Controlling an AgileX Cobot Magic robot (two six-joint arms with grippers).
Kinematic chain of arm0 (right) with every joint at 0, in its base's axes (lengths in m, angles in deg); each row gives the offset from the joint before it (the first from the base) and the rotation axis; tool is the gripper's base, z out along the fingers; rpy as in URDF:
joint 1: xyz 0 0 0.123 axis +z
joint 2: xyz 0 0 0 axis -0.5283 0.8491 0
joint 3: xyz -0.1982 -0.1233 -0.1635 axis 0.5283 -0.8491 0
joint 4: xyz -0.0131 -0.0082 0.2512 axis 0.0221 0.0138 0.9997
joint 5: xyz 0 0 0 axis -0.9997 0.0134 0.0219
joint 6: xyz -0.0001 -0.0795 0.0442 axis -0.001 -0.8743 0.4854
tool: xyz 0 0 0 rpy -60.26 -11.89 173.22
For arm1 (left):
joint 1: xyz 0 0 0.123 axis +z
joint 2: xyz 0 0 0 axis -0.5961 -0.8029 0
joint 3: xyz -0.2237 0.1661 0.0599 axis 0.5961 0.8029 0
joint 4: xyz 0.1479 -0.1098 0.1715 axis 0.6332 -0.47 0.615
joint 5: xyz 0 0 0 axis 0.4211 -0.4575 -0.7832
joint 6: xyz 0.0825 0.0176 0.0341 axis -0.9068 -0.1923 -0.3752
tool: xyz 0 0 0 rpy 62.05 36.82 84.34
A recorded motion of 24 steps. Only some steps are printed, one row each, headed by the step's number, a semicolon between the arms.
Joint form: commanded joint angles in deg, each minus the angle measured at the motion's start. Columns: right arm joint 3, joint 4, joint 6, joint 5, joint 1, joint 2; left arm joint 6, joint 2, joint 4, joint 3, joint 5, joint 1.
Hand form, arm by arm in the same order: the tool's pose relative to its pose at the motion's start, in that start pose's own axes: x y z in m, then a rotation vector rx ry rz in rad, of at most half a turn. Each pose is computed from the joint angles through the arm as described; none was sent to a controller.
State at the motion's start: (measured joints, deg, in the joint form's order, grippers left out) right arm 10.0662 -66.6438 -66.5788 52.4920 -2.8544 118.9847; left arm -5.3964 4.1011 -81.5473 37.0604 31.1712 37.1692
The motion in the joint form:
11: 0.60 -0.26 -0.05 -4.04 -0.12 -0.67; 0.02 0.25 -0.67 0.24 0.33 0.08
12: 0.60 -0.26 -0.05 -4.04 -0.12 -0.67; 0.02 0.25 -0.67 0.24 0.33 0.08
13: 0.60 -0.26 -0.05 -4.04 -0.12 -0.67; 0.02 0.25 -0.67 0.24 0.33 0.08
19: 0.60 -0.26 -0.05 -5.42 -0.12 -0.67; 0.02 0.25 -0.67 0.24 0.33 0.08
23: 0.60 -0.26 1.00 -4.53 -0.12 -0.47; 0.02 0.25 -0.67 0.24 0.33 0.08
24: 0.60 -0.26 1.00 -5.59 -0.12 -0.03; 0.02 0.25 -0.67 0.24 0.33 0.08
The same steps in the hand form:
11: -0.0129 0.0010 -0.0032 -0.0133 -0.0912 -0.0057; 0.0007 -0.0002 0.0000 0.0015 -0.0058 -0.0119
12: -0.0129 0.0010 -0.0032 -0.0133 -0.0912 -0.0057; 0.0007 -0.0002 0.0000 0.0015 -0.0058 -0.0119
13: -0.0129 0.0010 -0.0032 -0.0133 -0.0912 -0.0057; 0.0007 -0.0002 0.0000 0.0015 -0.0058 -0.0119
19: -0.0150 0.0015 -0.0035 -0.0180 -0.1148 -0.0058; 0.0007 -0.0002 0.0000 0.0015 -0.0058 -0.0119
23: -0.0127 0.0011 -0.0024 -0.0157 -0.0960 0.0127; 0.0007 -0.0002 0.0000 0.0015 -0.0058 -0.0119
24: -0.0124 0.0013 -0.0005 -0.0192 -0.1064 0.0129; 0.0007 -0.0002 0.0000 0.0015 -0.0058 -0.0119

